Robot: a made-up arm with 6 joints.
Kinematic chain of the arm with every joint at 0, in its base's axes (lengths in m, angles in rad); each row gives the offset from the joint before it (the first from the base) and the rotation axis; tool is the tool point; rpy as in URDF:
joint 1: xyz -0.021 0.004 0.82 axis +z
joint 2: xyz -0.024 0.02 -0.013 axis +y
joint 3: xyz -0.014 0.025 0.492 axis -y
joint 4: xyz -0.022 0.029 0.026 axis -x
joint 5: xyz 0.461 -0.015 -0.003 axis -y
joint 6: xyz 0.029 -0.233 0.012 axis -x
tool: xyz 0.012 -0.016 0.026 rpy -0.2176 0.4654 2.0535
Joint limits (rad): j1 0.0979..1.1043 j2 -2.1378..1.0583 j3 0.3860..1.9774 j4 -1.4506..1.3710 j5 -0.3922..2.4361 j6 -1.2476..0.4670
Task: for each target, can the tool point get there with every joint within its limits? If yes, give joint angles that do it. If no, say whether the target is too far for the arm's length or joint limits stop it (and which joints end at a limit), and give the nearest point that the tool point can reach.
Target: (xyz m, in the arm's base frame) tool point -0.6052 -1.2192 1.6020
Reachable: no: too far | nearest point -0.4609 -0.8223 1.3515 | short by 0.491 m
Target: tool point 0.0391 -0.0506 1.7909
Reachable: yes | joints 0.7457 0.3996 1.7540 0.9310 -0.0726 -0.7697
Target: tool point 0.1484 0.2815 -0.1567
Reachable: no: joint limits stop it (at a limit: joint 1, joint 2, joint 3, joint 4) | nearest point -0.4370 0.0179 0.0167 | short by 0.665 m
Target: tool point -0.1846 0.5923 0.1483
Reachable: no: joint limits stop it (at a limit: joint 1, joint 2, joint 3, joint 4, joint 5, joint 6) | nearest point 0.2073 0.5787 0.5655 | short by 0.573 m
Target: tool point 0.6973 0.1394 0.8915
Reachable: yes | joints 0.3636 0.7701 0.5170 -0.8586 0.6006 -1.1130
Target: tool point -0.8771 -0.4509 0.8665
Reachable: yes | joints 0.3846 -1.5939 1.7414 -1.0471 1.0434 0.2645
